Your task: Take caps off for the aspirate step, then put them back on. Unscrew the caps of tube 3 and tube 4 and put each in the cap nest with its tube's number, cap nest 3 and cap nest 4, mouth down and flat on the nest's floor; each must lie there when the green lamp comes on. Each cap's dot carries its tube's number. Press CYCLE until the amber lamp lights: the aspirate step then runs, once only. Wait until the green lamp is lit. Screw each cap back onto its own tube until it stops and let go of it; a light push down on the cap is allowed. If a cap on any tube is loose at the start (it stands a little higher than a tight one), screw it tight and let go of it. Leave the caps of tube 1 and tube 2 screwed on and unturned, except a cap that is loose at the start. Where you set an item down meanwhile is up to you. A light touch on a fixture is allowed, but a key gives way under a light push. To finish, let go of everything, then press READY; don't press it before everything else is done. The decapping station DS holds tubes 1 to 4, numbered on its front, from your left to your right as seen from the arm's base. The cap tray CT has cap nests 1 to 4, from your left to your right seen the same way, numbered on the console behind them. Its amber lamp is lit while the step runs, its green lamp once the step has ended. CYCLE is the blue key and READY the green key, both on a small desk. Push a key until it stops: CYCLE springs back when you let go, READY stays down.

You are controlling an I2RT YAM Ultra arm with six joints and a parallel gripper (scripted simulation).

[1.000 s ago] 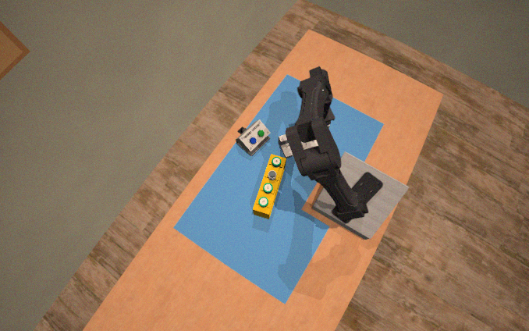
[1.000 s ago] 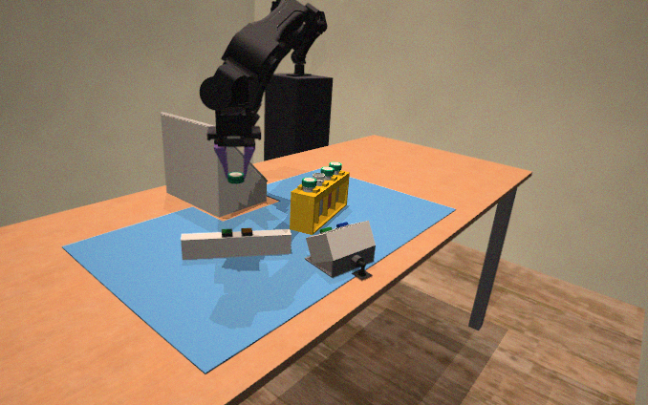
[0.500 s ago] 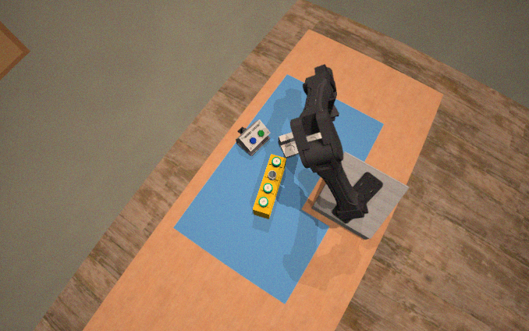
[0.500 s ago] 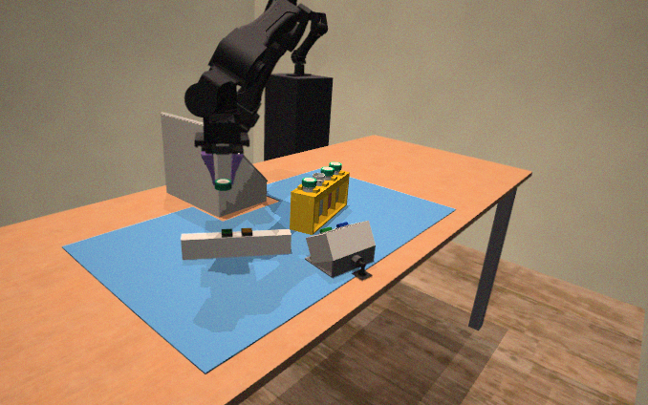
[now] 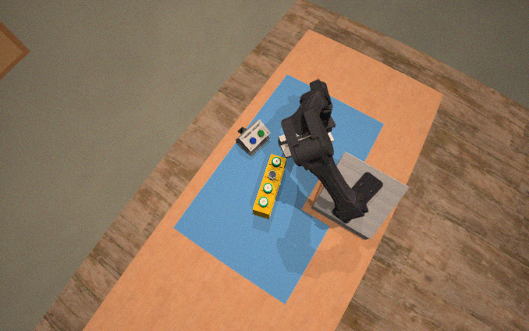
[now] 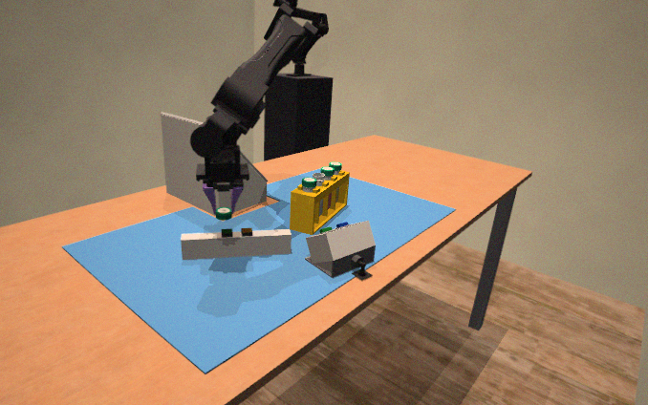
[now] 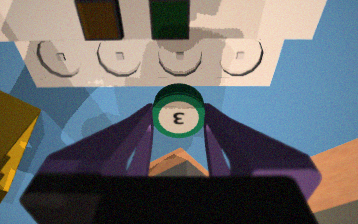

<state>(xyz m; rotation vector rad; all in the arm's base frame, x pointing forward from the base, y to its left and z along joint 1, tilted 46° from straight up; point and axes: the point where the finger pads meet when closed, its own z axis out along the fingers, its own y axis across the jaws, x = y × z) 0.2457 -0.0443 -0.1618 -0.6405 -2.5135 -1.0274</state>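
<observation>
Now: the cap 4 5 cm ahead of my hand, 20 cm to the left of it and 3 cm above it. From my hand the other things lie so: green key: 18 cm ahead, 12 cm to the left, 1 cm below; then cap 3: 1 cm below; then blue key: 19 cm ahead, 16 cm to the left, 1 cm below.
</observation>
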